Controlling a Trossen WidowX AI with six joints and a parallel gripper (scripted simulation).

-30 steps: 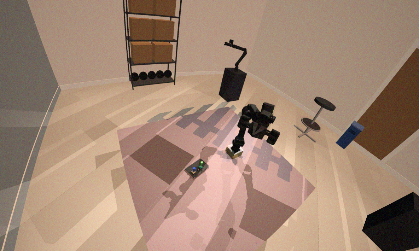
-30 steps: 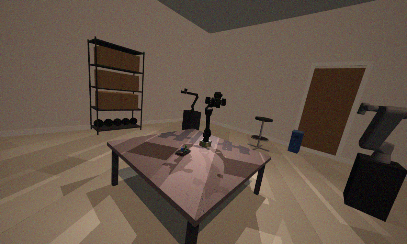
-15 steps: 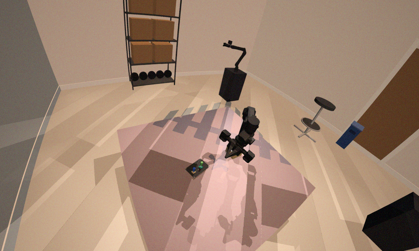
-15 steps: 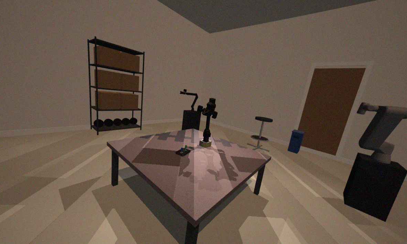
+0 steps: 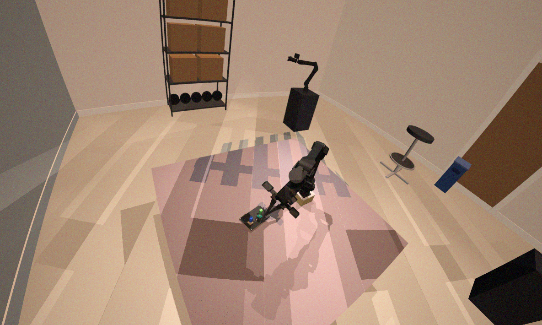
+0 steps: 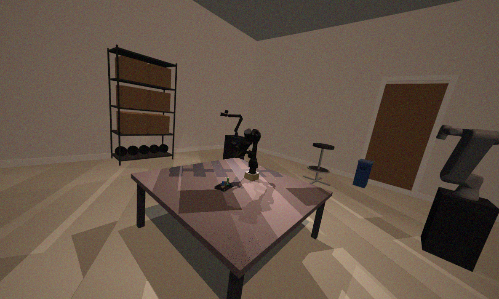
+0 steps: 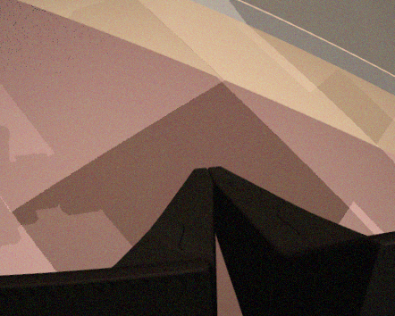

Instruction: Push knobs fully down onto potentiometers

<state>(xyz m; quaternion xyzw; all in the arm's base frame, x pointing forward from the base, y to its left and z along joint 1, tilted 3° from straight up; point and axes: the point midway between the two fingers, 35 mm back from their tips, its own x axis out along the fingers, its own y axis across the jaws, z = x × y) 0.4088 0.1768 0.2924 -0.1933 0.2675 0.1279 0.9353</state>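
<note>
Now: the green knob 250 mm below my gripper tip, 170 mm to the right of it and 110 mm behind it. The rest, counted from my gripper tip: blue knob: 260 mm below, 150 mm to the right, 40 mm behind.
</note>
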